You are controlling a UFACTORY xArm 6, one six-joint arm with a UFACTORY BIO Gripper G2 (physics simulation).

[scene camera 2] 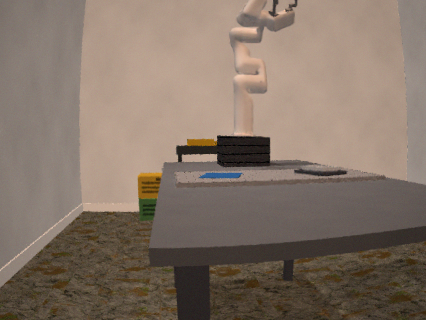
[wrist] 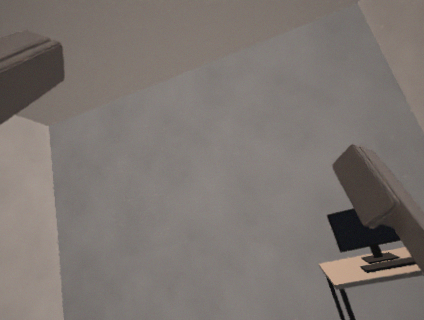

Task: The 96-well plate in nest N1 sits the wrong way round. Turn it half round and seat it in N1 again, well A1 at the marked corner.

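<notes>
A dark, low, flat shape [scene camera 2: 320,172] lies on the right part of the pale board in scene camera 2. It is where a nest may be, but no N1 label, marked corner or well A1 can be read, and I cannot make out a separate plate on it. My gripper [scene camera 2: 284,7] [wrist: 203,113] is open and empty. It is high above the table at the top of scene camera 2, far from the board. In the wrist view its two fingers stand wide apart, facing a wall; neither the plate nor the nest shows there.
The pale board [scene camera 2: 270,178] lies on the grey table [scene camera 2: 280,210], with a blue rectangle [scene camera 2: 221,175] on its left. The arm stands on a black block [scene camera 2: 243,151]. A yellow object [scene camera 2: 201,142] and a yellow box [scene camera 2: 149,185] are behind. A monitor [wrist: 350,232] stands on a desk [wrist: 345,275].
</notes>
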